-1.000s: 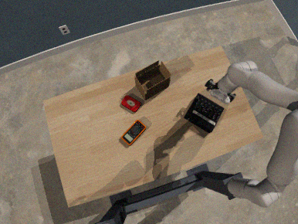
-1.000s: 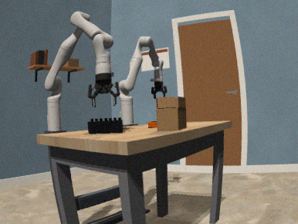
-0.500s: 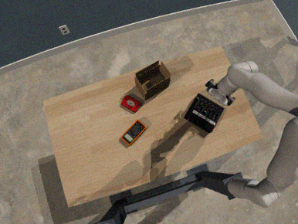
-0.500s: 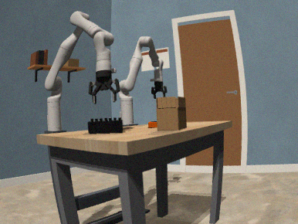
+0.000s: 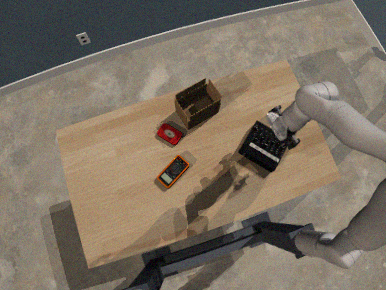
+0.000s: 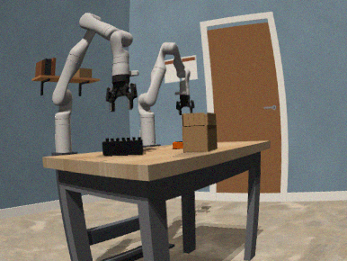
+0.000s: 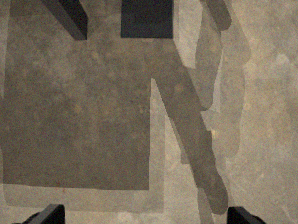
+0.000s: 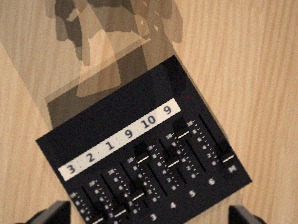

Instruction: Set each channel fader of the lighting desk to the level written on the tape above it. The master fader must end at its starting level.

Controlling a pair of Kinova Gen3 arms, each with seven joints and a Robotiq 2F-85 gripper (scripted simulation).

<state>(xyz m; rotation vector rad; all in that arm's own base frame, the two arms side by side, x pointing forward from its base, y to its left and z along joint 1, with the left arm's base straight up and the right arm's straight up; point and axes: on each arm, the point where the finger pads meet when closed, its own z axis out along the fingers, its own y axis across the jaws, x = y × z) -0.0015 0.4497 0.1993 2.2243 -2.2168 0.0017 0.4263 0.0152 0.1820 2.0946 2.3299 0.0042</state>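
The fader 3 lies 12 cm below my right hand, 2 cm to the right of it and 1 cm behind it. From my right hand the other things lie so: fader 2: 12 cm below, 4 cm to the right, 2 cm behind; fader 4: 12 cm below, 1 cm to the left, 1 cm behind; fader 5: 12 cm below, 2 cm to the left, 2 cm ahead.
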